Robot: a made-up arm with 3 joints. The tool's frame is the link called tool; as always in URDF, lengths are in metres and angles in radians. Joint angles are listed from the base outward.
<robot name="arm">
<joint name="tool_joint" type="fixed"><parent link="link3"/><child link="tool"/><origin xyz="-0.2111 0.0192 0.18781" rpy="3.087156 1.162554 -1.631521"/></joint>
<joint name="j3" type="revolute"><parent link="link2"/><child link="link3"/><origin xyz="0.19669 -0.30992 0.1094" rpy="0.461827 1.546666 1.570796"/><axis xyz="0 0 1"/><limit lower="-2.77" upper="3.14"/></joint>
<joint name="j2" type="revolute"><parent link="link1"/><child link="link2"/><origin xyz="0.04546 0.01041 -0.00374" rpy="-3.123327 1.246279 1.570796"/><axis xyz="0 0 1"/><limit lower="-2.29" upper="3.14"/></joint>
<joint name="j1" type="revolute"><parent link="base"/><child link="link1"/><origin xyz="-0.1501 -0.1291 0.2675" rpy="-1.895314 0.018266 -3.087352"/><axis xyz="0 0 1"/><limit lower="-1.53" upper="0.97"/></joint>
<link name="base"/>
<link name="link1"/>
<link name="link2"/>
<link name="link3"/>
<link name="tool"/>
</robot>
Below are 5 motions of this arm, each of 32 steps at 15 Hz.
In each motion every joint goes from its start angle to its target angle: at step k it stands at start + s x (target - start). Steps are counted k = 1, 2, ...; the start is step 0. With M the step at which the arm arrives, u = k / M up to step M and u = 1 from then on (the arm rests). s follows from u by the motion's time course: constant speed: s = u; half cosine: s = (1 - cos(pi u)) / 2; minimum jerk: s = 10 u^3 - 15 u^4 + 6 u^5.
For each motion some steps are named. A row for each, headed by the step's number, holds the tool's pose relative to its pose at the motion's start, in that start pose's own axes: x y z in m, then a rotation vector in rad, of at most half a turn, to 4 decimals.
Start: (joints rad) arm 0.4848 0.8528 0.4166
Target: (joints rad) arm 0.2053 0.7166 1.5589
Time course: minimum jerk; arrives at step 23
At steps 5, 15, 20, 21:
5: 0.0114 0.0029 -0.0101 -0.0621 0.0066 -0.0457
15: 0.1032 -0.0365 -0.1054 -0.6767 0.1434 -0.4625
20: 0.1175 -0.0693 -0.1289 -0.8723 0.2109 -0.5754
21: 0.1180 -0.0714 -0.1301 -0.8837 0.2152 -0.5817

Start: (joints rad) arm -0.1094 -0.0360 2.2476
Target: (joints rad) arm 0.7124 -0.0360 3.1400
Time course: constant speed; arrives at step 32
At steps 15, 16, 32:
15: 0.0675 -0.0505 0.0008 -0.0900 -0.1051 -0.3909
16: 0.0717 -0.0551 0.0008 -0.0947 -0.1073 -0.4182
32: 0.1234 -0.1466 -0.0057 -0.1454 -0.0566 -0.8548

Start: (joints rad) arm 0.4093 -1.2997 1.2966
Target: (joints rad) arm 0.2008 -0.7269 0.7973
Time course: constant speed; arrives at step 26
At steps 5, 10, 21, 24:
5: -0.0578 -0.0028 -0.0239 0.0051 0.0323 0.1302
10: -0.1137 -0.0138 -0.0450 0.0113 0.0798 0.2554
21: -0.2248 -0.0619 -0.0770 0.0291 0.2347 0.5057
24: -0.2514 -0.0795 -0.0816 0.0350 0.2883 0.5664

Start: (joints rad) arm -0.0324 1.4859 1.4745
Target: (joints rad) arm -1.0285 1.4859 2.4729
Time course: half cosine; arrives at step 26
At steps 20, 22, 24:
20: -0.1520 -0.1535 0.1591 -0.3017 0.3083 0.3189
22: -0.1586 -0.1737 0.1694 -0.3264 0.3159 0.3537
24: -0.1621 -0.1867 0.1755 -0.3416 0.3192 0.3758

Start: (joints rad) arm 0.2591 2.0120 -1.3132
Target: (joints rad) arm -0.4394 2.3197 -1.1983
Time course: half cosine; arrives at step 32
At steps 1, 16, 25, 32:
1: 0.0000 0.0003 -0.0003 0.0017 0.0003 -0.0007
16: -0.0117 0.0701 -0.0442 0.3493 0.0865 -0.1267
25: -0.0231 0.1361 -0.0571 0.6134 0.1945 -0.2044
32: -0.0268 0.1564 -0.0568 0.6896 0.2325 -0.2227

